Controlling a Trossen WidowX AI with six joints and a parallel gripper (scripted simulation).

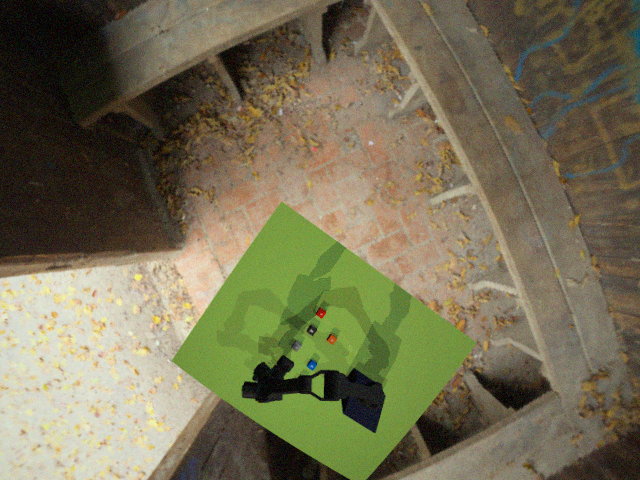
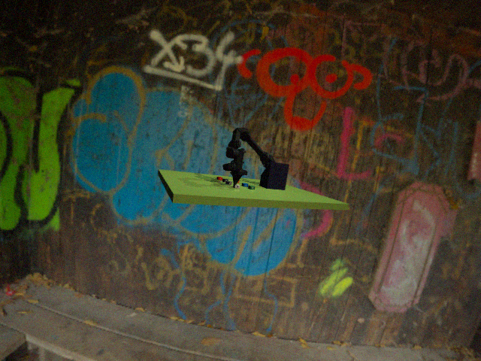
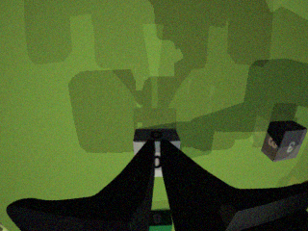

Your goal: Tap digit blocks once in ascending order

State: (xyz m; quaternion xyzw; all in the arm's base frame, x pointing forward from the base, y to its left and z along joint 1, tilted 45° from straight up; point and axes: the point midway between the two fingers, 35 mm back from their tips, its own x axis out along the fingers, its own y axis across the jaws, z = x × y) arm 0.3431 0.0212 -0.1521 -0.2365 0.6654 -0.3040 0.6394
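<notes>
Now: the white block 1 cm behind my gripper tip and 1 cm below it. Round my gripper tip: grey block (2 cm behind, 12 cm to the right, 1 cm below); then blue block (12 cm behind, 8 cm to the right, 1 cm below); then green block (12 cm behind, 1 cm to the left, 1 cm below).
</notes>
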